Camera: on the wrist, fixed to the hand. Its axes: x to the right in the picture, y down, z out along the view.
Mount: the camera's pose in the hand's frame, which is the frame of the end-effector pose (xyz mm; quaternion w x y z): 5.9 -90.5 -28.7 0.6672 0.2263 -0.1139 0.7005
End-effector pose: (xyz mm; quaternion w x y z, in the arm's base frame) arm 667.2 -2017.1 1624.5 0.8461 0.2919 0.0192 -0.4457
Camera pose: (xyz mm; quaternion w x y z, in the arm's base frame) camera 608.0 -2045.9 1555.8 0.8128 0.3489 -0.3889 0.2577
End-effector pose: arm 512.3 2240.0 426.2 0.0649 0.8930 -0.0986 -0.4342
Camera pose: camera 549.3 2327.5 421.1 0.1341 0.4920 -0.7970 -0.3236
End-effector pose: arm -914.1 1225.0 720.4 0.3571 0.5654 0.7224 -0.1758
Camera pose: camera -1009.1 1220.9 722.2 0.3157 0.9441 0.0055 -0.0950
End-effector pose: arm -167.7 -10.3 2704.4 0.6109 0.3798 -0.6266 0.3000
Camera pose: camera -75.8 -34.9 2704.4 0.0401 -0.0131 -0.6858 0.7266
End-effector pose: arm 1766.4 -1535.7 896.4 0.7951 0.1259 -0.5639 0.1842
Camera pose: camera 1831.9 -1604.6 893.1 0.3087 -0.1101 -0.5133 0.7931
